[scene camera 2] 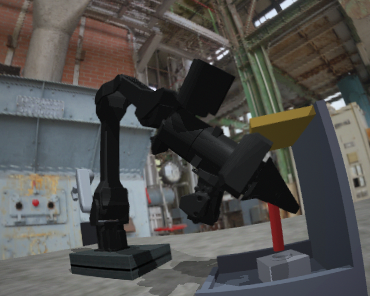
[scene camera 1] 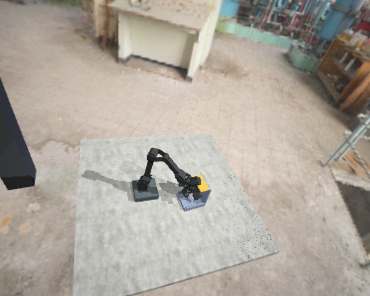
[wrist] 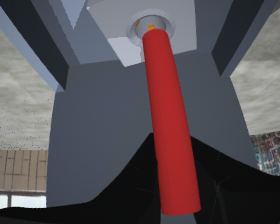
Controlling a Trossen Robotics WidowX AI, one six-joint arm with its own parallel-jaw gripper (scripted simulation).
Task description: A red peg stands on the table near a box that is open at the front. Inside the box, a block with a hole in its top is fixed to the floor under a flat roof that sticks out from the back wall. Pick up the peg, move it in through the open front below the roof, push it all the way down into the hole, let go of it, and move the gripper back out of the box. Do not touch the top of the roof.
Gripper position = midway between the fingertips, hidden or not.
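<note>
Scene camera 2 shows the gripper (scene camera 2: 296, 210), and it carries a red peg. In the wrist view there's the gripper (wrist: 165, 138), the red peg (wrist: 176, 174) and a back wall (wrist: 98, 123). Scene camera 1 does not show the red peg, which is hidden there by the gripper.
</note>
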